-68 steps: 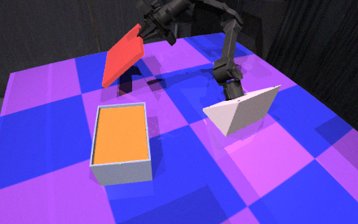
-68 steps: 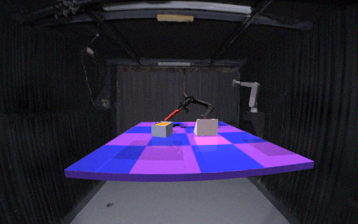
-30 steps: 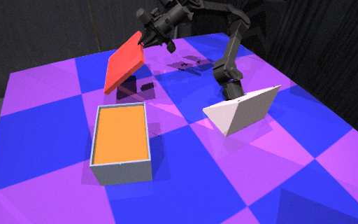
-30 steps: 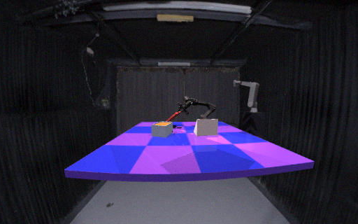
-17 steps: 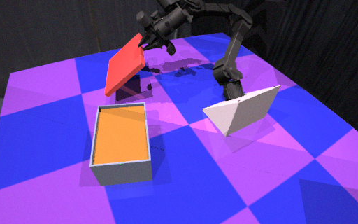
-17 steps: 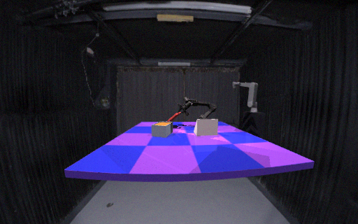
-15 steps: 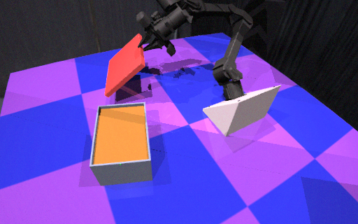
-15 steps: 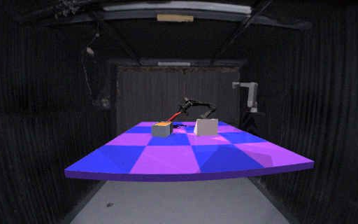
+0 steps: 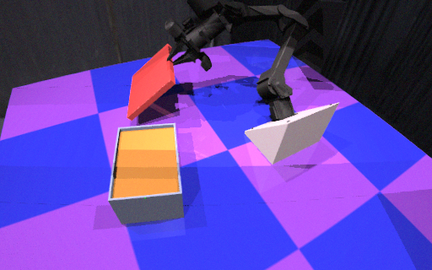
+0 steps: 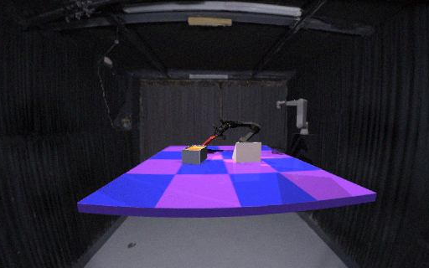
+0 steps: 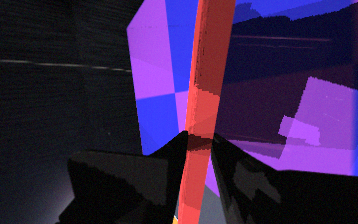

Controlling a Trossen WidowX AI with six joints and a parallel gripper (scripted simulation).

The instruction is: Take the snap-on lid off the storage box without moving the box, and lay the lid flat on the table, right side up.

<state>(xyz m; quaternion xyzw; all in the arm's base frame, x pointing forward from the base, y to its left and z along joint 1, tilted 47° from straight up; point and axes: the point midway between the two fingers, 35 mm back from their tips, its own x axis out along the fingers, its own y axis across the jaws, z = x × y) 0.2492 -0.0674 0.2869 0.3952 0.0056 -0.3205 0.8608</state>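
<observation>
The red lid is 60 mm ahead of my gripper tip, 50 mm below it and 10 mm to the right of it. Round my gripper tip: storage box 300 mm to the left, 150 mm ahead, 100 mm below.
</observation>
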